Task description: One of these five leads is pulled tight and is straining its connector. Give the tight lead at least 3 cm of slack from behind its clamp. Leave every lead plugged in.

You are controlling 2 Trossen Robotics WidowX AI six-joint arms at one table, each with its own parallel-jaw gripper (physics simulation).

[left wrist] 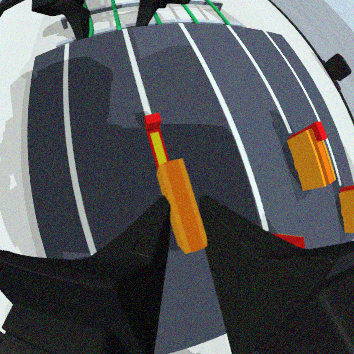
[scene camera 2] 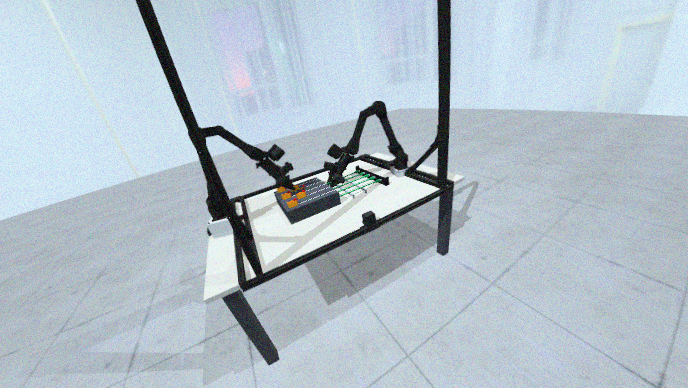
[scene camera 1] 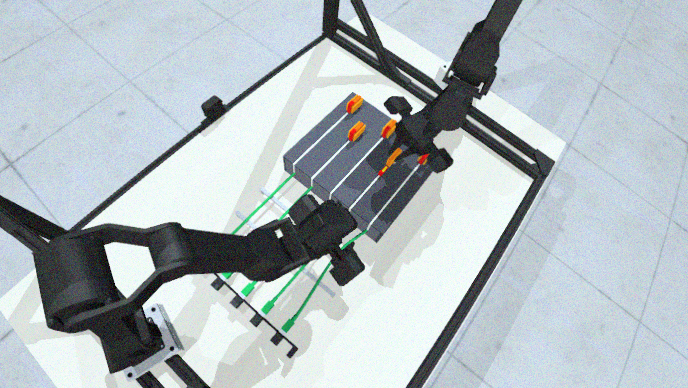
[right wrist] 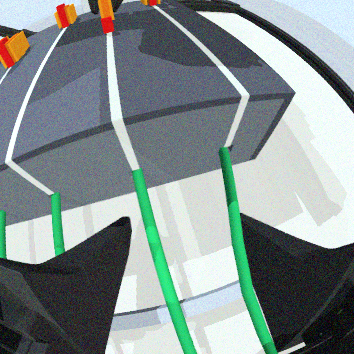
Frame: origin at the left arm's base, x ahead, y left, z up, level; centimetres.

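Seen in the pictures: left gripper, fingertip midpoint: (left wrist: 184, 203) (scene camera 2: 295, 189) (scene camera 1: 392, 157) (right wrist: 103, 11); right gripper, fingertip midpoint: (right wrist: 182, 222); left arm's base, origin of the base link: (scene camera 2: 220, 216); right arm's base, origin of the base link: (scene camera 2: 401, 167) (scene camera 1: 142, 341).
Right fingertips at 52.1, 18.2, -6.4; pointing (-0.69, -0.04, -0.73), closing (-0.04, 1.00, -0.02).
Pixels of each thing's top centre, then the offset from my right fingertips to it, as dx, dy, dz. "pt": a spot on its surface instead.
- black rail, surface spot: (scene camera 1: 265, 321) pt +23.1, +7.0, +3.2
- outer lead, surface spot: (right wrist: 234, 210) pt -0.2, +2.6, +1.5
Several green leads (scene camera 1: 260, 210) (right wrist: 158, 250) run from white lines on a dark grey block (scene camera 1: 320, 150) (scene camera 2: 315, 212) to green plugs (scene camera 1: 288, 326) at a black rail (scene camera 1: 264, 322). Which lead is tight is unclear. My left gripper (scene camera 2: 291, 188) (left wrist: 184, 203) is shut on an orange clamp (scene camera 1: 394, 157) (left wrist: 187, 210), whose yellow strip and red end show. My right gripper (scene camera 2: 331, 183) (right wrist: 182, 222) is partly open in front of the block. That clamp's lead passes between its fingers, apart from both; the outer lead (right wrist: 234, 210) bends against its right-hand finger in the right wrist view.
Other orange clamps (scene camera 1: 356, 131) (left wrist: 311, 160) stand on the block beside the left gripper. Pale strips (scene camera 1: 320, 282) lie across the table under the leads. The right arm (scene camera 1: 215, 250) hides parts of the leads. A black frame (scene camera 1: 145, 170) edges the table.
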